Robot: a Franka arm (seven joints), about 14 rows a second.
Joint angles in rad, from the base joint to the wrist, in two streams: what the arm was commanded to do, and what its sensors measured. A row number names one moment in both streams.
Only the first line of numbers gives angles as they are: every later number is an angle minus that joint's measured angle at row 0.
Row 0, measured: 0.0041, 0.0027, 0.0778, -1.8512, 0.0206, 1.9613, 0.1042
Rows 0 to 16, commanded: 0.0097, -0.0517, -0.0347, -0.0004, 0.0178, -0.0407, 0.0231; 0.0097, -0.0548, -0.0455, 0.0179, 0.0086, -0.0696, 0.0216; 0.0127, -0.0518, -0.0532, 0.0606, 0.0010, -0.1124, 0.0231; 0.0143, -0.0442, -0.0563, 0.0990, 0.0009, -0.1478, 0.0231; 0.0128, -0.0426, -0.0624, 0.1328, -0.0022, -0.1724, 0.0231; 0.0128, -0.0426, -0.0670, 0.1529, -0.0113, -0.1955, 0.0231; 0.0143, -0.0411, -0.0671, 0.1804, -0.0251, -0.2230, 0.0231; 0.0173, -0.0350, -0.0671, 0.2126, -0.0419, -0.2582, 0.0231; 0.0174, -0.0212, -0.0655, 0.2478, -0.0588, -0.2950, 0.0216; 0.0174, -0.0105, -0.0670, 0.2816, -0.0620, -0.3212, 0.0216; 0.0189, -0.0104, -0.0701, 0.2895, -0.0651, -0.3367, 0.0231; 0.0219, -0.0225, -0.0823, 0.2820, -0.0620, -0.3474, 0.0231; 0.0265, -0.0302, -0.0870, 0.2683, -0.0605, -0.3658, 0.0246; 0.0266, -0.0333, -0.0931, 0.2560, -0.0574, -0.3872, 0.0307; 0.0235, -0.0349, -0.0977, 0.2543, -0.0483, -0.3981, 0.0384; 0.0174, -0.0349, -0.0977, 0.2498, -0.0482, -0.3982, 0.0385; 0.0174, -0.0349, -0.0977, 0.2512, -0.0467, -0.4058, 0.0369
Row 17, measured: 0.0079, -0.0390, -0.0870, 0.2504, -0.0442, -0.3910, 0.0054
